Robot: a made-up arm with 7 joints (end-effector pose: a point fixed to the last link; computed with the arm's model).
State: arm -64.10 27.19 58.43 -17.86 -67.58 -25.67 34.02
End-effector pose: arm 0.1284 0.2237 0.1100 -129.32 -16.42 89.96
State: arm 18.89 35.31 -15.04 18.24 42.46 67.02 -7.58
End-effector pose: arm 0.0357 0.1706 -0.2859 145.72 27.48 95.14
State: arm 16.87 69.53 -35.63 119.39 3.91 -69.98 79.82
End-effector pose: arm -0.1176 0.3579 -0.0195 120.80 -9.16 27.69
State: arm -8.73 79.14 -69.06 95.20 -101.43 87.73 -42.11
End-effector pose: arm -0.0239 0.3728 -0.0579 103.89 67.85 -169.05
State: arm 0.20 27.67 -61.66 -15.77 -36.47 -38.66 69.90
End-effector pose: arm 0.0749 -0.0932 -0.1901 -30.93 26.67 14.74
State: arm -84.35 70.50 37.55 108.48 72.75 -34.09 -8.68
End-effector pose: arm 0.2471 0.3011 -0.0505 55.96 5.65 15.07
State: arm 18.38 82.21 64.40 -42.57 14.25 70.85 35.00
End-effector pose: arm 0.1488 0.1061 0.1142 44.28 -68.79 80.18
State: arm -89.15 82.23 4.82 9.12 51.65 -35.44 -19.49
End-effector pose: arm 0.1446 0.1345 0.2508 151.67 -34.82 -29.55
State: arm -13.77 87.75 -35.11 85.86 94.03 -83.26 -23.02
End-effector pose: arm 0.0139 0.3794 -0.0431 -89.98 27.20 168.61
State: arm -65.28 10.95 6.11 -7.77 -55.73 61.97 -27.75
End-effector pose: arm 0.2692 -0.0144 0.0763 -17.98 -11.58 -78.19
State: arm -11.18 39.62 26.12 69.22 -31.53 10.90 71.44
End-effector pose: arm 0.0650 0.2911 -0.2692 54.14 0.27 131.60
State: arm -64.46 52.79 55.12 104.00 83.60 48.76 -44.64
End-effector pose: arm 0.2199 0.2640 -0.1776 151.14 78.12 154.00
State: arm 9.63 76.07 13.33 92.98 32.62 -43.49 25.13
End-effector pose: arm -0.0494 0.3883 -0.0822 111.80 14.70 50.92
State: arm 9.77 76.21 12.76 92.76 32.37 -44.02 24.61
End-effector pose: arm -0.0485 0.3884 -0.0815 111.87 15.57 50.46
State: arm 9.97 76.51 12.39 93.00 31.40 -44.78 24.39
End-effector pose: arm -0.0488 0.3886 -0.0792 111.46 15.47 50.16
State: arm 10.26 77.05 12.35 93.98 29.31 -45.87 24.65
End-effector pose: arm -0.0511 0.3887 -0.0746 110.30 13.80 50.16
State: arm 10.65 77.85 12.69 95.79 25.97 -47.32 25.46
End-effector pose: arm -0.0555 0.3885 -0.0672 108.41 10.28 50.54
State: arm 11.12 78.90 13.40 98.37 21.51 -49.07 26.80
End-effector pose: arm -0.0618 0.3879 -0.0573 105.98 4.88 51.35
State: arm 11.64 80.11 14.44 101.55 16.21 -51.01 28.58
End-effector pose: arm -0.0695 0.3863 -0.0456 103.22 -2.14 52.64
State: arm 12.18 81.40 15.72 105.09 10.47 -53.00 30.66
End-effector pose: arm -0.0782 0.3837 -0.0332 100.36 -10.27 54.38
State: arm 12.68 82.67 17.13 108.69 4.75 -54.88 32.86
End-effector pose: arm -0.0870 0.3800 -0.0213 97.51 -18.84 56.51
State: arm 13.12 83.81 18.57 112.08 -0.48 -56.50 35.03
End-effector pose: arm -0.0954 0.3756 -0.0109 94.76 -27.08 58.98
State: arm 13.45 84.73 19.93 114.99 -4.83 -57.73 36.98
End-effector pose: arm -0.1027 0.3712 -0.0030 92.12 -34.24 61.67
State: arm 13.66 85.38 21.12 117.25 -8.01 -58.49 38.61
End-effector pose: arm -0.1085 0.3673 0.0021 89.72 -39.79 64.38
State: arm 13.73 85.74 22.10 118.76 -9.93 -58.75 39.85
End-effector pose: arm -0.1127 0.3646 0.0044 87.67 -43.51 66.89
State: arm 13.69 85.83 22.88 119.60 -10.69 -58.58 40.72
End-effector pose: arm -0.1154 0.3630 0.0044 86.14 -45.50 68.97
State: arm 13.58 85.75 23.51 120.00 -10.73 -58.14 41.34
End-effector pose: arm -0.1171 0.3622 0.0029 85.04 -46.38 70.67
